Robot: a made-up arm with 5 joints. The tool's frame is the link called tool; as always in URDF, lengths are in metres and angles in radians. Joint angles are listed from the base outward. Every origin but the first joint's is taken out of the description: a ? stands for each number. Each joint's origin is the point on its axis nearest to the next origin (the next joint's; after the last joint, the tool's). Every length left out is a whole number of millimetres.
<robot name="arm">
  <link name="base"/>
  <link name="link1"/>
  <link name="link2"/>
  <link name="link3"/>
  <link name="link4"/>
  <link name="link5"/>
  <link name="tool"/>
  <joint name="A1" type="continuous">
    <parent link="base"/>
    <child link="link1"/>
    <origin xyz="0.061 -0.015 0.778" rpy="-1.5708 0 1.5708"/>
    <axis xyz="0 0 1"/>
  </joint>
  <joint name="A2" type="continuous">
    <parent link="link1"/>
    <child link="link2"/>
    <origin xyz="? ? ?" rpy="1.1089 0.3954 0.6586"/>
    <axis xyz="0 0 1"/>
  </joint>
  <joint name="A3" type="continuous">
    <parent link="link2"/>
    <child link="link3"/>
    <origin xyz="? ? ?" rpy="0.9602 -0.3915 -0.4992"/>
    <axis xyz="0 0 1"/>
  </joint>
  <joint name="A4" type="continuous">
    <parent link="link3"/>
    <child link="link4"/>
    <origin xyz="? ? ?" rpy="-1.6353 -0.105 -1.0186"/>
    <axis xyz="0 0 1"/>
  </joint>
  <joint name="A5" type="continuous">
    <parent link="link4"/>
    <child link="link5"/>
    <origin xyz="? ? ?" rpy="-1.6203 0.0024 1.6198"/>
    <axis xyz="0 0 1"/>
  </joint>
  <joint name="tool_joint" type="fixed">
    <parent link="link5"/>
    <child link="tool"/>
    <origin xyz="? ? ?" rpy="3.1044 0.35 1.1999"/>
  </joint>
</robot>
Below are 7 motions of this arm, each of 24 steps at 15 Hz.
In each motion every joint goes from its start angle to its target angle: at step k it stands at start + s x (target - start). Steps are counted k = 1, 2, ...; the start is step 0. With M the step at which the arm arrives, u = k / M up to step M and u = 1 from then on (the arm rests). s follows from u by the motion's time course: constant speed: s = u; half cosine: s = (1 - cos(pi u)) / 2; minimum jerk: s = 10 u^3 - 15 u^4 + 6 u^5.
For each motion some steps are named. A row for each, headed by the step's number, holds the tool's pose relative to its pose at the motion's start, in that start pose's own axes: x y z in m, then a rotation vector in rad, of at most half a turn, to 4 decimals.
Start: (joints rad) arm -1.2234 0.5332 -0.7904 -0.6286 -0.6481
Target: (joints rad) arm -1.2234 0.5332 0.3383 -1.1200 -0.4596
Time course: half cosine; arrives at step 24
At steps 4, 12, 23, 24:
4: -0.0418 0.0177 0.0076 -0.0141 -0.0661 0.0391
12: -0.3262 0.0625 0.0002 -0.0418 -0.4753 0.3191
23: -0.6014 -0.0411 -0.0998 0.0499 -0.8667 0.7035
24: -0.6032 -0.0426 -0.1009 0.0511 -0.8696 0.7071

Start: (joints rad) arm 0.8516 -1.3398 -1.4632 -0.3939 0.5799
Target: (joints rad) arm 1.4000 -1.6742 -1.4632 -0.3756 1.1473
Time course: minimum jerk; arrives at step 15
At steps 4, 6, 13, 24:
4: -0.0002 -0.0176 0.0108 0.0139 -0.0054 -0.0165
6: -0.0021 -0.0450 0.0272 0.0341 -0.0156 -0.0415
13: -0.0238 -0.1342 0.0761 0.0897 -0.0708 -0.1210
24: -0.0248 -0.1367 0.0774 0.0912 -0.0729 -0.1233

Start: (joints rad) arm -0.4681 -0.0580 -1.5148 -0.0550 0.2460
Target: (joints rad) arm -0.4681 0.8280 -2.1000 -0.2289 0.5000
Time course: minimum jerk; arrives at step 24
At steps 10, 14, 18, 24:
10: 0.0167 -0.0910 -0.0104 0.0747 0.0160 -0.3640
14: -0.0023 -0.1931 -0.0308 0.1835 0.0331 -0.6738
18: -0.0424 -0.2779 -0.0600 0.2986 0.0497 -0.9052
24: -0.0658 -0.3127 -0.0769 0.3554 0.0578 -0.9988

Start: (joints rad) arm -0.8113 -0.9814 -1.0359 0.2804 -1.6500
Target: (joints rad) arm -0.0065 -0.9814 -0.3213 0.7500 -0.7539
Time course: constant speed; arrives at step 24
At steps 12, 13, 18, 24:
12: 0.1084 0.1928 -0.2446 -0.7657 0.0448 -0.4787
13: 0.1175 0.1961 -0.2662 -0.8295 0.0363 -0.5276
18: 0.1616 0.1855 -0.3620 -1.1425 -0.0354 -0.7905
24: 0.2055 0.1279 -0.4335 -1.4933 -0.1860 -1.1452

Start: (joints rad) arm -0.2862 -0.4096 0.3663 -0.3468 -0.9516
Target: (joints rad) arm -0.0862 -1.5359 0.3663 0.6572 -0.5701
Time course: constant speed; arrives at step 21
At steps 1, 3, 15, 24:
1: 0.0044 -0.0202 0.0004 0.0125 0.0146 -0.0347
3: 0.0104 -0.0608 -0.0008 0.0390 0.0441 -0.0999
15: -0.0136 -0.2781 -0.0622 0.2179 0.2142 -0.3648
24: -0.0468 -0.3484 -0.1203 0.2987 0.2810 -0.4150

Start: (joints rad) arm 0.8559 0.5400 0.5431 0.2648 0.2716
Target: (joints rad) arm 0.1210 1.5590 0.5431 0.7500 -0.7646
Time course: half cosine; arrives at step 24
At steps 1, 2, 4, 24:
1: -0.0031 0.0016 0.0011 -0.0015 -0.0038 0.0063
2: -0.0124 0.0062 0.0043 -0.0060 -0.0151 0.0249
4: -0.0497 0.0234 0.0150 -0.0253 -0.0585 0.0967
24: -0.6373 0.1556 -0.2121 -0.7664 -0.4201 0.9358

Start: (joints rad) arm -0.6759 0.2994 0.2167 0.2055 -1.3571
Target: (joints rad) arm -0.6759 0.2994 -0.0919 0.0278 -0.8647
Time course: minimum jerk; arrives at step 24
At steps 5, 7, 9, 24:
5: 0.0010 -0.0118 0.0046 0.0069 -0.0117 -0.0343
7: 0.0021 -0.0284 0.0107 0.0167 -0.0266 -0.0814
9: 0.0034 -0.0524 0.0186 0.0316 -0.0456 -0.1485
24: 0.0001 -0.2114 0.0473 0.1408 -0.1089 -0.5632

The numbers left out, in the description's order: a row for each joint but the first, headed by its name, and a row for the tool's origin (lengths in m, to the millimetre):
A2: 0.061 0.164 0
A3: -0.043 -0.114 0
A4: 0.162 -0.062 0
A5: 0.408 0.005 0
tool: 0.18 -0.017 0

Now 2 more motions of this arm.
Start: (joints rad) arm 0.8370 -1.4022 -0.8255 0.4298 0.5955
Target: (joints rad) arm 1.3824 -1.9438 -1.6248 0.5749 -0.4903
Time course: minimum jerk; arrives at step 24
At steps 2, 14, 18, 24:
2: 0.0003 -0.0003 0.0001 0.0034 0.0020 0.0081
14: 0.0004 -0.0697 0.0384 0.4256 0.1675 1.1006
18: -0.0025 -0.1041 0.0578 0.5451 0.2184 1.5296
24: -0.0019 -0.1168 0.0661 0.5851 0.2467 1.7127

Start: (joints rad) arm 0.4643 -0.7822 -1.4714 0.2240 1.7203
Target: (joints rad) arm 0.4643 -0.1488 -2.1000 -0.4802 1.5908
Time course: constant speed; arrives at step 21
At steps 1, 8, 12, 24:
1: 0.0166 0.0018 -0.0119 -0.0131 0.0466 -0.0108
8: 0.1231 -0.0070 -0.1206 -0.0780 0.3862 -0.1037
12: 0.1700 -0.0288 -0.2006 -0.0940 0.5886 -0.1688
24: 0.2131 -0.1121 -0.4113 -0.0758 1.0555 -0.3427

